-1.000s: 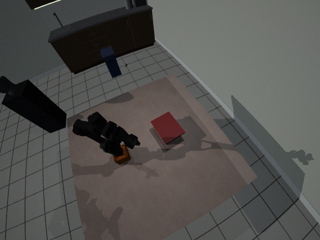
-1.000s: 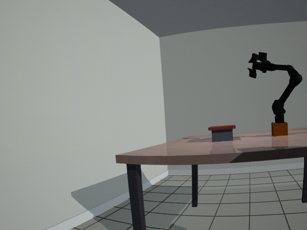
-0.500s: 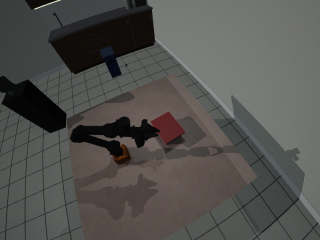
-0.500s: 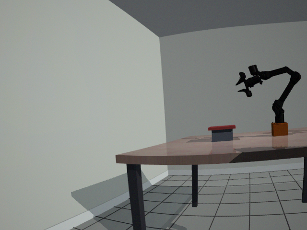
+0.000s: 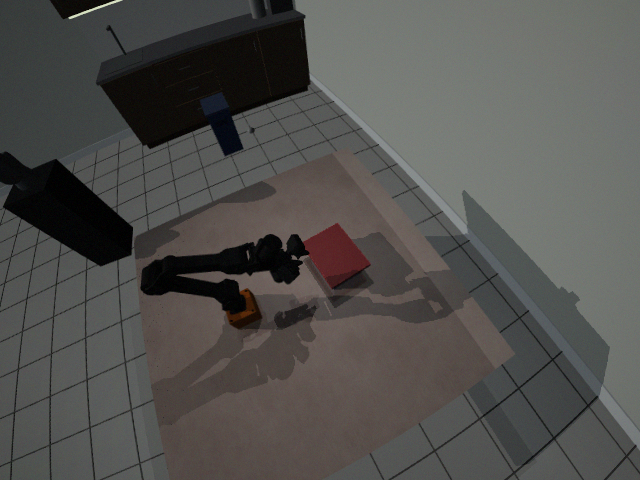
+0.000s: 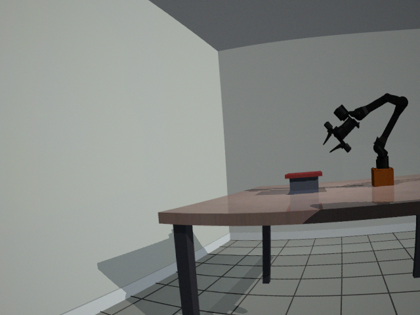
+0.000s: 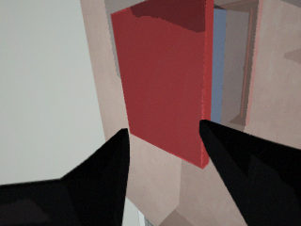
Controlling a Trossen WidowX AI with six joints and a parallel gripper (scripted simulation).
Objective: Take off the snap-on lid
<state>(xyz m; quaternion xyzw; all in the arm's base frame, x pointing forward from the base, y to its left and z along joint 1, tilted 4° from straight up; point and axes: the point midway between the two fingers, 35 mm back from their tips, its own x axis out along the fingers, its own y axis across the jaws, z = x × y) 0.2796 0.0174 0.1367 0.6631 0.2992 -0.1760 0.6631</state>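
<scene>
Now: the red lid 12 cm below my gripper tip, 12 cm ahead of it and 3 cm to the left of it. The rest, counted from my gripper tip: storage box (16 cm below, 12 cm ahead, 3 cm to the left).
</scene>
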